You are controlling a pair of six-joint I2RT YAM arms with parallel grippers.
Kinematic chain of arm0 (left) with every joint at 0, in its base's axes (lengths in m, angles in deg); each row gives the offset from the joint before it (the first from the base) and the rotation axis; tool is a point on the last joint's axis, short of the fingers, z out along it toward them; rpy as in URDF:
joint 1: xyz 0 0 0.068 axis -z
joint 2: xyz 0.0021 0.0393 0.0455 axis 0.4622 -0.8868 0
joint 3: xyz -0.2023 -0.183 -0.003 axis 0.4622 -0.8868 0
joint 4: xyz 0.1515 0.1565 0.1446 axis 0.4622 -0.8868 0
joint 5: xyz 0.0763 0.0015 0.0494 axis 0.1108 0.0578 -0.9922
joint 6: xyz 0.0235 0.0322 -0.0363 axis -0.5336 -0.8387 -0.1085
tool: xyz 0 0 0 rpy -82.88 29 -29
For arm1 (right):
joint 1: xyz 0 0 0.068 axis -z
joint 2: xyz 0.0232 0.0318 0.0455 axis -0.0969 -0.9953 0
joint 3: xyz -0.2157 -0.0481 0.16 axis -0.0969 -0.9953 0
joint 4: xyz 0.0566 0.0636 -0.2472 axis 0.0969 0.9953 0
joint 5: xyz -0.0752 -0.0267 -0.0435 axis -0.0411 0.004 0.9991
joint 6: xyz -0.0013 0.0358 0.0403 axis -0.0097 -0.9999 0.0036
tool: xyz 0 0 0 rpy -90.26 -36.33 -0.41
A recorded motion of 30 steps. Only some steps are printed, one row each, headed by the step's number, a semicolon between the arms.
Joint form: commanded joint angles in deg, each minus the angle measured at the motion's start. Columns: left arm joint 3, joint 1, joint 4, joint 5, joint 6, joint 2; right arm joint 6, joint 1, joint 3, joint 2, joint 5, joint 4.
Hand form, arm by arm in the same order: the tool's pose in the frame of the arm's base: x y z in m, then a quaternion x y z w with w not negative. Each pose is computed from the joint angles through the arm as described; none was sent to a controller.
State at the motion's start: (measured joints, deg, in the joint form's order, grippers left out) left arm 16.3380 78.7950 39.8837 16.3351 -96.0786 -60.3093; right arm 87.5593 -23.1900 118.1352 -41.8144 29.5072 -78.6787
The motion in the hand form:
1: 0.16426 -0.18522 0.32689 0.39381 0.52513 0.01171 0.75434; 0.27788 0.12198 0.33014 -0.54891 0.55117 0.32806 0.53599
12: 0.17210 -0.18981 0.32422 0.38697 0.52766 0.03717 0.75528; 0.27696 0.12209 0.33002 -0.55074 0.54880 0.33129 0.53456
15: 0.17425 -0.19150 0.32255 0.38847 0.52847 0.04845 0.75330; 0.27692 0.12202 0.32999 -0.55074 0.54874 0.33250 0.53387
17: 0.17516 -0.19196 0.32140 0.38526 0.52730 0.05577 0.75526; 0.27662 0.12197 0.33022 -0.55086 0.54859 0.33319 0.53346
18: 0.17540 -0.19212 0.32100 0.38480 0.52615 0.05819 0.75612; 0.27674 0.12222 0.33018 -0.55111 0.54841 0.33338 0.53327
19: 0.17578 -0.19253 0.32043 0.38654 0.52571 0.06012 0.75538; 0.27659 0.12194 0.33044 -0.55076 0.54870 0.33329 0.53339
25: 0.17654 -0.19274 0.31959 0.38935 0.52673 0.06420 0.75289; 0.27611 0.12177 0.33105 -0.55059 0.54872 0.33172 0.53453
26: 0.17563 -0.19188 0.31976 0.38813 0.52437 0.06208 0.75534; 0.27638 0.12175 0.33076 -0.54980 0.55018 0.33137 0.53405
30: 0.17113 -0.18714 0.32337 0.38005 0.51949 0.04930 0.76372; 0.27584 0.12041 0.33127 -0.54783 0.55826 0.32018 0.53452
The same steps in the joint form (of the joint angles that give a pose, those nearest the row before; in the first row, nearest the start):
1: 2.55 -0.81 3.34 -0.85 -0.95 -0.78; 0.64 -0.46 -0.67 1.58 -0.77 0.49
12: 3.05 -1.23 5.80 -2.94 -2.67 -3.33; 0.78 -0.50 -0.75 1.69 -1.25 0.69
15: 3.17 -1.26 6.26 -3.71 -3.65 -4.12; 0.75 -0.48 -0.73 1.68 -1.39 0.77
17: 2.93 -1.26 7.40 -4.40 -4.27 -4.54; 0.74 -0.48 -0.71 1.73 -1.47 0.89
18: 2.82 -1.25 7.84 -4.54 -4.56 -4.67; 0.76 -0.52 -0.67 1.68 -1.47 0.90
19: 2.82 -1.26 7.89 -4.54 -4.82 -4.83; 0.73 -0.48 -0.66 1.74 -1.47 0.95
25: 2.88 -1.34 7.60 -4.65 -5.18 -4.99; 0.73 -0.49 -0.69 1.90 -1.29 0.93
26: 2.59 -1.34 8.01 -4.42 -5.14 -4.71; 0.66 -0.48 -0.68 1.84 -1.16 0.97
30: 1.94 -1.36 8.28 -3.67 -4.11 -2.99; 1.25 -0.36 -0.52 2.14 0.30 2.03

